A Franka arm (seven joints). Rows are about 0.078 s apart.
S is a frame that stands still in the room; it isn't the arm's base.
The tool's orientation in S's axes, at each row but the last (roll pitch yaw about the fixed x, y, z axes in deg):
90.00 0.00 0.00
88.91 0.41 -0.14
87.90 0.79 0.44
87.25 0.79 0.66
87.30 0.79 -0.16
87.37 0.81 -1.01
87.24 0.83 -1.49
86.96 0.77 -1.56
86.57 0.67 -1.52
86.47 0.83 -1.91
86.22 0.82 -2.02
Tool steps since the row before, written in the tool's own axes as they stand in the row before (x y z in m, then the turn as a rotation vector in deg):
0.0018 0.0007 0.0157 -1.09 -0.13 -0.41
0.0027 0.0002 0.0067 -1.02 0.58 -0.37
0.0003 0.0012 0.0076 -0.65 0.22 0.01
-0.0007 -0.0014 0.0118 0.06 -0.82 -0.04
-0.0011 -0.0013 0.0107 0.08 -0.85 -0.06
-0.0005 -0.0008 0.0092 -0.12 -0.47 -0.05
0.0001 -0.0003 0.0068 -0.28 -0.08 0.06
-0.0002 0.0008 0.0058 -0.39 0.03 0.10
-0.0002 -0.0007 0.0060 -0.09 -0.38 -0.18
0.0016 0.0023 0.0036 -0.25 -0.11 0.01
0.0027 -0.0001 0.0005 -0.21 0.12 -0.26
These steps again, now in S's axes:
0.0018 -0.0157 0.0007 -1.09 0.41 -0.13
0.0027 -0.0067 0.0003 -1.01 0.38 0.58
0.0004 -0.0075 0.0015 -0.65 -0.01 0.23
-0.0006 -0.0119 -0.0008 0.05 0.00 -0.82
-0.0011 -0.0107 -0.0008 0.07 0.02 -0.85
-0.0007 -0.0092 -0.0004 -0.13 0.03 -0.47
-0.0001 -0.0068 0.0000 -0.28 -0.06 -0.07
-0.0003 -0.0057 0.0011 -0.39 -0.09 0.04
-0.0004 -0.0060 -0.0003 -0.09 0.16 -0.39
0.0015 -0.0035 0.0025 -0.25 -0.01 -0.11
0.0027 -0.0006 -0.0001 -0.20 0.27 0.11

